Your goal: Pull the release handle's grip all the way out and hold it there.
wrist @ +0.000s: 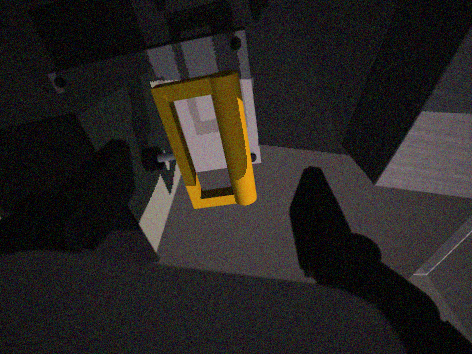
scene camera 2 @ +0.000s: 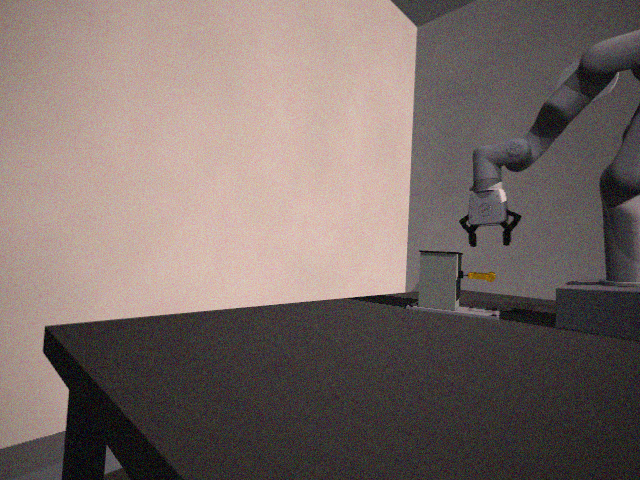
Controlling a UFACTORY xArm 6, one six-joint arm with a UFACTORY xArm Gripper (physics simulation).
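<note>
The release handle's yellow grip (scene camera 2: 480,276) (wrist: 230,125) is a rectangular loop with a thick outer bar. It stands out from the side of the pale grey-green housing (scene camera 2: 438,281), joined by a short thin rod (scene camera 2: 464,275) (wrist: 166,157). A short length of rod shows between the housing's dark collar and the grip. My gripper (scene camera 2: 490,243) (wrist: 215,177) is open and empty, pointing down above the grip and not touching it. In the wrist view the grip shows between the two fingers; the left finger is hard to make out against the dark housing.
The housing stands on a light base plate (scene camera 2: 480,312) (wrist: 252,117) with dark bolts at its corners. The robot's grey pedestal (scene camera 2: 594,310) stands to the right of it. The dark table (scene camera 2: 310,382) stretches toward the scene camera. A pale wall (scene camera 2: 232,155) rises at the left.
</note>
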